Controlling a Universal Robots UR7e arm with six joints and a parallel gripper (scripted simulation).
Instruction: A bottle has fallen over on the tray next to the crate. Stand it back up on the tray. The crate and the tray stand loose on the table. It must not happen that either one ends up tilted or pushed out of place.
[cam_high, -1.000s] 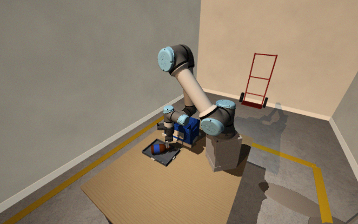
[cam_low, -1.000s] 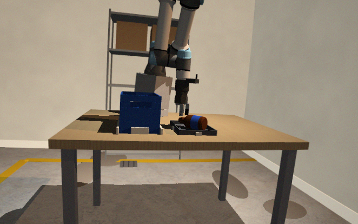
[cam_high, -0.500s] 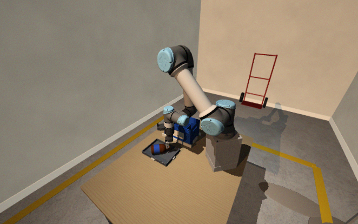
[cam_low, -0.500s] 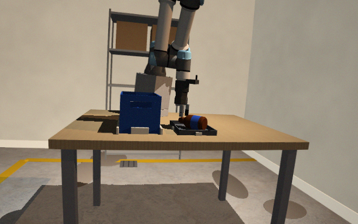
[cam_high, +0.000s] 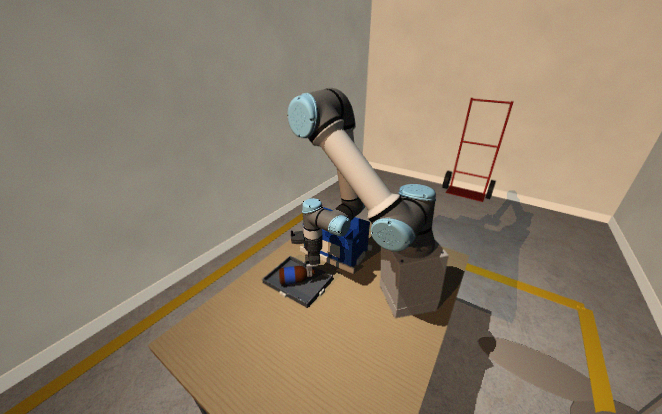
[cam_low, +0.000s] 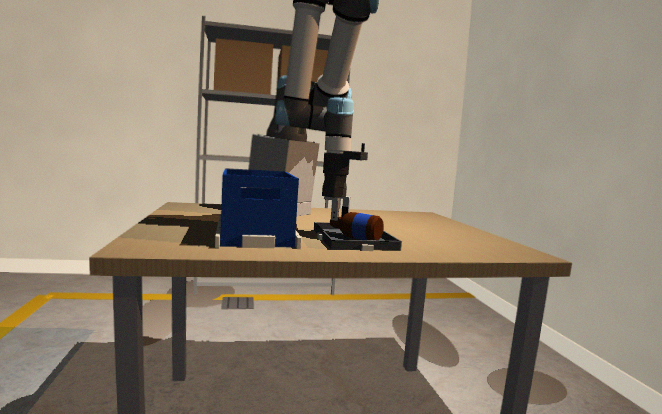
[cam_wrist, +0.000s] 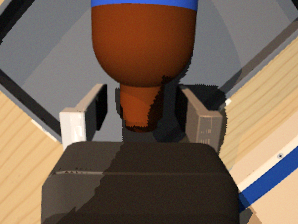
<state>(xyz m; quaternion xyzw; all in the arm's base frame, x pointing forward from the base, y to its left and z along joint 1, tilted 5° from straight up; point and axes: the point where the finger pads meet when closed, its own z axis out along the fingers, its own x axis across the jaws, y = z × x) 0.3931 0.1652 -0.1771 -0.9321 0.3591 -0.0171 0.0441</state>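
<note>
The brown bottle is 4 cm to the left of my hand, 3 cm below it and 3 cm ahead of it. From my hand the other things lie so: tray 6 cm below, 4 cm to the left, 3 cm ahead; blue crate 24 cm to the right, 2 cm ahead, 1 cm above.
</note>
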